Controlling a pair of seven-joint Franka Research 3 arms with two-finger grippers.
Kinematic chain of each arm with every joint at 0, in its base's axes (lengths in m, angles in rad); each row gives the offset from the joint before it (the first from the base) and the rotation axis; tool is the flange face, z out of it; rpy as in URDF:
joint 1: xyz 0 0 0.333 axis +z
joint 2: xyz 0 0 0 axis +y
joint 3: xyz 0 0 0.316 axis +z
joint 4: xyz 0.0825 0 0 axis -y
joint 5: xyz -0.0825 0 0.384 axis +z
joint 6: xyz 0 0 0 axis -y
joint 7: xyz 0.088 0 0 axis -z
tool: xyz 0 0 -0.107 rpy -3.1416 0 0
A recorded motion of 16 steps. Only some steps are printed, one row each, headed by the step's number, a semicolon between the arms.
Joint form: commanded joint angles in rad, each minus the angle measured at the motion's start. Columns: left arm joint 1, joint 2, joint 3, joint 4, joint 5, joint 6, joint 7; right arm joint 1, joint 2, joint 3, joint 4, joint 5, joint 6, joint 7.
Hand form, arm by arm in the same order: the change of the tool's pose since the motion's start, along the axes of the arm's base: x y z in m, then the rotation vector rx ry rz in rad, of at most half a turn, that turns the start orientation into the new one. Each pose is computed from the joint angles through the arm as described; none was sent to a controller.
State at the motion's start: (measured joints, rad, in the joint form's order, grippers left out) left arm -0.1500 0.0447 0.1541 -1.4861 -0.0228 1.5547 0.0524; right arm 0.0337 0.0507 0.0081 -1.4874 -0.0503 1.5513 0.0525
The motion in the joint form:
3: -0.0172 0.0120 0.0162 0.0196 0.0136 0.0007 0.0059; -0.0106 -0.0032 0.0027 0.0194 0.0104 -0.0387 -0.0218
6: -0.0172 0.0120 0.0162 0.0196 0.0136 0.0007 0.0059; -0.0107 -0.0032 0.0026 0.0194 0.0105 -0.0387 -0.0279
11: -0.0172 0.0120 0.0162 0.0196 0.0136 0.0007 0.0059; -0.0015 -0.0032 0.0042 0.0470 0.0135 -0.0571 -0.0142
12: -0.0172 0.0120 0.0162 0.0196 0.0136 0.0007 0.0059; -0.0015 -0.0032 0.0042 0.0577 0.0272 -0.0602 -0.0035
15: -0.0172 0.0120 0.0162 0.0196 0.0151 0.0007 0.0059; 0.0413 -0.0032 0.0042 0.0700 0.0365 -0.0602 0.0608
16: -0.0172 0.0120 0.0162 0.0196 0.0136 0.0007 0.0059; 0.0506 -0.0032 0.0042 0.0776 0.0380 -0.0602 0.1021
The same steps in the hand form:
3: 0.0038 0.0000 0.0026 0.0165 -0.0086 -0.0065; -0.0049 -0.0037 0.0074 0.0098 0.0174 0.0126
6: 0.0038 0.0000 0.0026 0.0165 -0.0086 -0.0065; -0.0049 -0.0038 0.0074 0.0099 0.0177 0.0185
11: 0.0038 0.0000 0.0026 0.0165 -0.0086 -0.0065; -0.0071 0.0025 0.0186 0.0133 0.0080 0.0152
12: 0.0038 0.0000 0.0026 0.0165 -0.0086 -0.0065; -0.0076 0.0040 0.0233 0.0274 0.0006 0.0057
15: 0.0038 0.0002 0.0026 0.0180 -0.0086 -0.0064; -0.0093 0.0290 0.0290 0.0388 -0.0125 -0.0147
16: 0.0038 0.0000 0.0026 0.0165 -0.0086 -0.0065; -0.0099 0.0343 0.0325 0.0421 -0.0209 -0.0464

